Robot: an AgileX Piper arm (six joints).
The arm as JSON. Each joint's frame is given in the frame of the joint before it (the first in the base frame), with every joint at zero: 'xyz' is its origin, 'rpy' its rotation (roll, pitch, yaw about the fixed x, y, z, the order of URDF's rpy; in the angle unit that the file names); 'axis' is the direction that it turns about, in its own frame. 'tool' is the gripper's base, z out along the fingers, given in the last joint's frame.
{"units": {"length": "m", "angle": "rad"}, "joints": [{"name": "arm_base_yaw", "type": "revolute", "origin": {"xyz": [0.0, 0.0, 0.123], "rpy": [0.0, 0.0, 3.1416]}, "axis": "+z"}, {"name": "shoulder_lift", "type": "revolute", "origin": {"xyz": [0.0, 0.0, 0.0], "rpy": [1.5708, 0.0, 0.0]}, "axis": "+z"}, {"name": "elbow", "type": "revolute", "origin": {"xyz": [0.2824, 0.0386, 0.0], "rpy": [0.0, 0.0, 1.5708]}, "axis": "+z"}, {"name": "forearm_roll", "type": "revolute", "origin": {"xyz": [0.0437, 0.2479, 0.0], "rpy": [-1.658, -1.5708, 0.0]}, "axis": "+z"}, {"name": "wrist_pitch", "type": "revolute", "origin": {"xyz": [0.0, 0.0, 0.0], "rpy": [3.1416, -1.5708, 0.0]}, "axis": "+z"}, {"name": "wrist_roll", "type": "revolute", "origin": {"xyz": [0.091, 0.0, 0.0], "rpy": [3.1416, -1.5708, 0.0]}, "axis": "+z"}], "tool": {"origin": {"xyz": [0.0, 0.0, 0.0], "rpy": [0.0, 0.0, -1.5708]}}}
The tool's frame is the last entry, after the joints.
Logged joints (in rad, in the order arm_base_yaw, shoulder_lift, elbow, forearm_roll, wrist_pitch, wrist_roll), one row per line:
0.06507 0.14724 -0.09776 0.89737 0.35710 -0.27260
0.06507 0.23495 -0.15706 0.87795 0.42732 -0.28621
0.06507 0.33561 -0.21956 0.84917 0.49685 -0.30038
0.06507 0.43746 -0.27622 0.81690 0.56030 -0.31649
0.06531 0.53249 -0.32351 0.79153 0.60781 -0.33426
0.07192 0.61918 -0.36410 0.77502 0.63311 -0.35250
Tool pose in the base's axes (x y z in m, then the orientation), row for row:
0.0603 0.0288 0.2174 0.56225 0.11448 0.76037 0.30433
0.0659 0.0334 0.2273 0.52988 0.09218 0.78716 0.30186
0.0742 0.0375 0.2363 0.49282 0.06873 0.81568 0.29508
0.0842 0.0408 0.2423 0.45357 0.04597 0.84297 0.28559
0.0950 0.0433 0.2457 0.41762 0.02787 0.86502 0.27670
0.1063 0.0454 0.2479 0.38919 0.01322 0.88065 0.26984
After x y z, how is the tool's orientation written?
As a quaternion, w x y z.
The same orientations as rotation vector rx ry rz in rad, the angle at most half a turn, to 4 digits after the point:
0.2696 1.7906 0.7166
0.2201 1.8792 0.7207
0.1667 1.9788 0.7159
0.1135 2.0809 0.7050
0.0699 2.1705 0.6943
0.0336 2.2391 0.6861

